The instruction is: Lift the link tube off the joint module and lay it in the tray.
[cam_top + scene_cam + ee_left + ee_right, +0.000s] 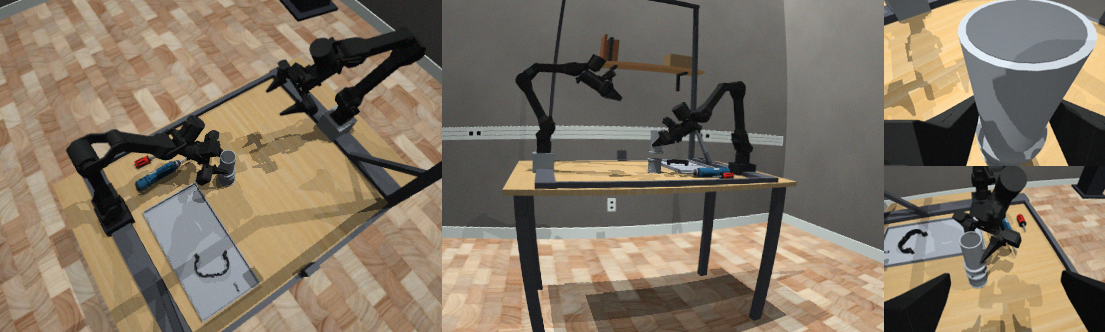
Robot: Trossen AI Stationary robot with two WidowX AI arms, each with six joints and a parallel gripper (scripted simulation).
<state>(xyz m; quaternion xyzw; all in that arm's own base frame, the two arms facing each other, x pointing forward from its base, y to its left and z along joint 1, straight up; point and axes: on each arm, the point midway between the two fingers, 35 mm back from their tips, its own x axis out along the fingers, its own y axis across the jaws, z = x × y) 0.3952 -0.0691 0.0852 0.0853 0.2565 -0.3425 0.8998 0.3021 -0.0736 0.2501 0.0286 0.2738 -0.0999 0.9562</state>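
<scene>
Now: left hand 110 mm above the joint module, 20 mm to the left of it and 10 mm past it. From my left hand the other things lie so: small red tool: 230 mm to the left, 180 mm ahead, 120 mm below; then grey tray: 200 mm behind, 170 mm to the left, 130 mm below; then grey link tube: 20 mm to the right, 10 mm behind.
</scene>
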